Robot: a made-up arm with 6 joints. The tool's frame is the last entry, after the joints. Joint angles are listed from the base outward. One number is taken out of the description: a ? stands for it. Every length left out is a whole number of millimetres.
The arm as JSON. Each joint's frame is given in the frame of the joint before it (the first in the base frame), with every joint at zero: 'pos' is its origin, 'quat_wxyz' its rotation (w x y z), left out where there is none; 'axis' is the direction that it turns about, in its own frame. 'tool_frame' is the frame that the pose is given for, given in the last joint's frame.
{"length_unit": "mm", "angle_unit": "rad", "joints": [
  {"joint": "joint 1", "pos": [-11.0, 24.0, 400.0], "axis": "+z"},
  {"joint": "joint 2", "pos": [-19.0, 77.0, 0.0], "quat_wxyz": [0.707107, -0.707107, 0.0, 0.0], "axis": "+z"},
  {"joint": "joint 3", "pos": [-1.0, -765.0, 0.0], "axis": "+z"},
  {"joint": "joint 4", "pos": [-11.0, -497.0, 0.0], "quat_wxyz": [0.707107, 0.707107, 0.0, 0.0], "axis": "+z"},
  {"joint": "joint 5", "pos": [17.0, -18.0, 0.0], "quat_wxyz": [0.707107, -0.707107, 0.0, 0.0], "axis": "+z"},
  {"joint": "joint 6", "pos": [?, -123.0, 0.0], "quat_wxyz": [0.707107, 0.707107, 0.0, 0.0], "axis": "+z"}
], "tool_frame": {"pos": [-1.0, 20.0, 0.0], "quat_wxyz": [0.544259, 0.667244, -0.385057, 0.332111]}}
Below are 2 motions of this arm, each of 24 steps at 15 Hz.
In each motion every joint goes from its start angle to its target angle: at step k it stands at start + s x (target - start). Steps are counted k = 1, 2, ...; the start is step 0. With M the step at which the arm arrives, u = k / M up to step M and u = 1 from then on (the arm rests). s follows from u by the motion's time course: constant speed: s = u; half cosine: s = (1 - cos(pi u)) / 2; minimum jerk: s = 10 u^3 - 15 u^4 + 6 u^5.
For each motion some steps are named. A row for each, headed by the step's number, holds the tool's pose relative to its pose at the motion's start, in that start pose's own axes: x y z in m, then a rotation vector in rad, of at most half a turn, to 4 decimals.
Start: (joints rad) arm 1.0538 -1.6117 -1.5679 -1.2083 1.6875 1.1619
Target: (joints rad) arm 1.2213 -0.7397 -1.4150 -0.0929 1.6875 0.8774
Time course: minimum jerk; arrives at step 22
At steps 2, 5, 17, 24:
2: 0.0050 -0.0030 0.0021 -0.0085 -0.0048 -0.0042
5: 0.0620 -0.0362 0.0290 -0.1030 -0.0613 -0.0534
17: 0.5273 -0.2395 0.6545 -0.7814 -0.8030 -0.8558
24: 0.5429 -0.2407 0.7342 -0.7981 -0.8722 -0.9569

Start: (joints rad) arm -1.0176 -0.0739 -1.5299 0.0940 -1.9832 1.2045
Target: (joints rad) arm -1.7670 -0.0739 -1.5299 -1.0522 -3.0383 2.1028
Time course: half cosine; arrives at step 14
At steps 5, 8, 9, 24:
5: 0.0269 -0.0909 -0.1003 0.3420 0.5727 -0.1974
8: 0.0371 -0.1554 -0.2178 0.7449 1.2913 -0.4047
9: 0.0383 -0.1681 -0.2521 0.8619 1.5374 -0.4674
24: 0.0438 -0.1890 -0.3327 1.1015 2.2387 -0.6268

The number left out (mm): 21.0
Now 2 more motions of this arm.
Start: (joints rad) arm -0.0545 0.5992 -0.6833 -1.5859 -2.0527 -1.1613
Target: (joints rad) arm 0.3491 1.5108 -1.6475 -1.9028 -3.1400 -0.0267
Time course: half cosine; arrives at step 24
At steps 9, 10, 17, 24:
9: 0.0436 0.2294 0.0593 0.4345 -0.0737 0.1134
10: 0.0583 0.2729 0.0757 0.5182 -0.0812 0.1486
17: 0.2021 0.5295 0.2333 1.0435 -0.0567 0.5011
24: 0.2809 0.6087 0.3279 1.2310 0.0031 0.7130

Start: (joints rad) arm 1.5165 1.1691 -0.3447 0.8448 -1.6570 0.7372
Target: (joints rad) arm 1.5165 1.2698 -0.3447 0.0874 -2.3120 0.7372
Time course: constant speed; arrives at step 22
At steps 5, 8, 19, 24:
5: -0.0279 0.0066 -0.0110 -0.0970 0.1930 -0.0255
8: -0.0469 0.0098 -0.0169 -0.1424 0.3131 -0.0442
19: -0.1287 0.0230 -0.0296 -0.2199 0.7686 -0.1319
24: -0.1533 0.0284 -0.0300 -0.2152 0.8937 -0.1604

